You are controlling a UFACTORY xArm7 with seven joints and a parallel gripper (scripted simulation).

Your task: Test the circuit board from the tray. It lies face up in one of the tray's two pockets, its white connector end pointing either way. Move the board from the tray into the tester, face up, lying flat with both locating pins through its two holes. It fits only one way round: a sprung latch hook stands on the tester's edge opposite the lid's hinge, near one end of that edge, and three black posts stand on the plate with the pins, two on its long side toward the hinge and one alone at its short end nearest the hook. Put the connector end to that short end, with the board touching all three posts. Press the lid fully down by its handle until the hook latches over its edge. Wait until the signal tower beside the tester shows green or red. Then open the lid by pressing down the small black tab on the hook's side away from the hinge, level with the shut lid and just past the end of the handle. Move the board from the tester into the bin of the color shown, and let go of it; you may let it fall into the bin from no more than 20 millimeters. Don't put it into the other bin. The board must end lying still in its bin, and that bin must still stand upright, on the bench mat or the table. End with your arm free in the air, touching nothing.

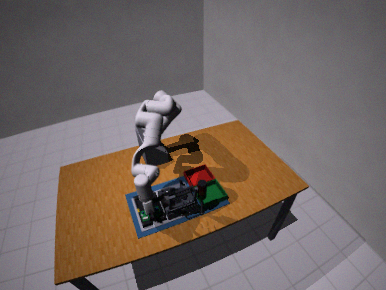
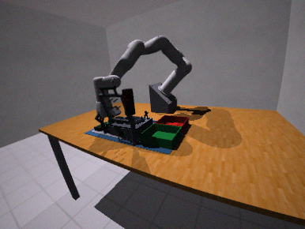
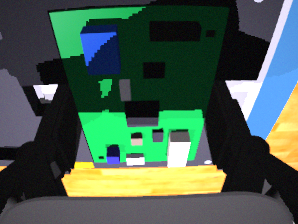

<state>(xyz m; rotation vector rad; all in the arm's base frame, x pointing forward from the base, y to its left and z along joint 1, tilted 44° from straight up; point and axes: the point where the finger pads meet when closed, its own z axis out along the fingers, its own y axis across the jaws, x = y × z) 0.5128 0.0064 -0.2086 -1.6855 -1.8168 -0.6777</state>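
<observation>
Right now my hand is 17 cm to the right of the grey tester plate, 4 cm below it and 4 cm past it. From my hand the other things lie so: green circuit board: right at my hand; then tester lid: 17 cm to the left, 15 cm above, 8 cm ahead; then green bin: 37 cm to the left, 2 cm below, 1 cm behind.
</observation>
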